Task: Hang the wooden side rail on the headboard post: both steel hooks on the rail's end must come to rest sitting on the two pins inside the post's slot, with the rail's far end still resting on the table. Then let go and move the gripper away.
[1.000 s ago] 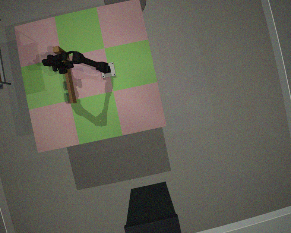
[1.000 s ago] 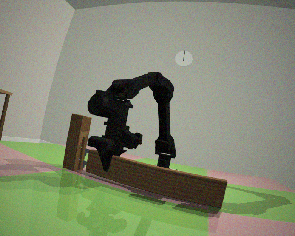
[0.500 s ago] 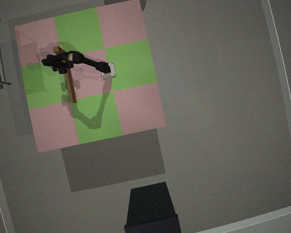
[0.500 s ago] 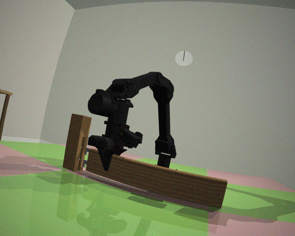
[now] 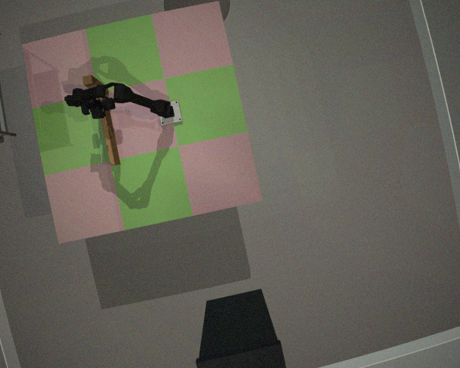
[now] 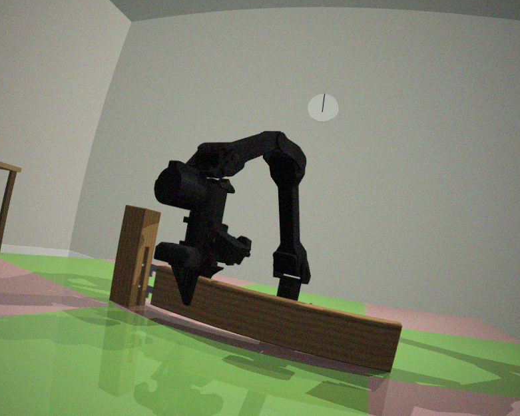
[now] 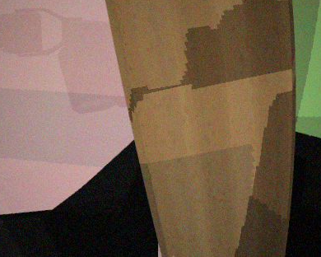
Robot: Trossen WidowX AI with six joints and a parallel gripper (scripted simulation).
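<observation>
The headboard post is 130 mm to the right of my gripper tip and 60 mm above it.
</observation>
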